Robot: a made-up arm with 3 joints.
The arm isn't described. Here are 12 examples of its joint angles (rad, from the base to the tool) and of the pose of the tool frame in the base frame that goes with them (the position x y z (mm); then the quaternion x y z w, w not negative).
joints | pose
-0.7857 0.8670 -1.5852 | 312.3 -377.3 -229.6 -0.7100 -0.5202 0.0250 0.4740
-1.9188 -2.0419 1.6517 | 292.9 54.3 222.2 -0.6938 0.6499 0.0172 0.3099
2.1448 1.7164 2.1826 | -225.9 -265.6 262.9 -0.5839 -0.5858 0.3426 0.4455
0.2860 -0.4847 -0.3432 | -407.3 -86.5 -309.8 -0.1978 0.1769 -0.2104 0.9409
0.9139 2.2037 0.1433 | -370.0 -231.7 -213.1 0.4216 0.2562 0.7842 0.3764
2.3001 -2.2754 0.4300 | -372.6 26.6 400.1 -0.7729 0.2952 -0.4439 0.3442
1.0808 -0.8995 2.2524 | -347.3 -5.8 206.0 0.6010 -0.1373 -0.5786 0.5341
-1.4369 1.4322 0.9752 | 374.6 -270.1 -66.4 -0.1157 -0.2071 0.6692 0.7042
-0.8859 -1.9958 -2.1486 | 160.3 157.5 -309.3 -0.2591 0.5569 -0.5659 0.5500
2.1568 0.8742 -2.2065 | -318.3 -390.4 337.8 -0.2142 0.1812 0.8029 0.5260
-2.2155 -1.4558 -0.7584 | 560.0 56.9 250.5 0.4295 -0.5105 -0.5233 0.5301
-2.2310 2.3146 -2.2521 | 168.7 -66.1 521.3 0.5133 0.5188 0.1525 0.6664
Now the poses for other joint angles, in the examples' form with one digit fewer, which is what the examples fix.
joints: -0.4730 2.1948 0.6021
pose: 208 -253 -275 -0.068 0.155 0.858 0.485
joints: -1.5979 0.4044 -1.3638
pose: 494 -356 -30 -0.542 -0.633 -0.334 0.440
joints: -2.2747 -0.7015 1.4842
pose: 385 20 174 0.496 -0.726 0.470 0.080
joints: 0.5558 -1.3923 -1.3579
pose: -522 35 -135 -0.600 0.551 -0.348 0.464
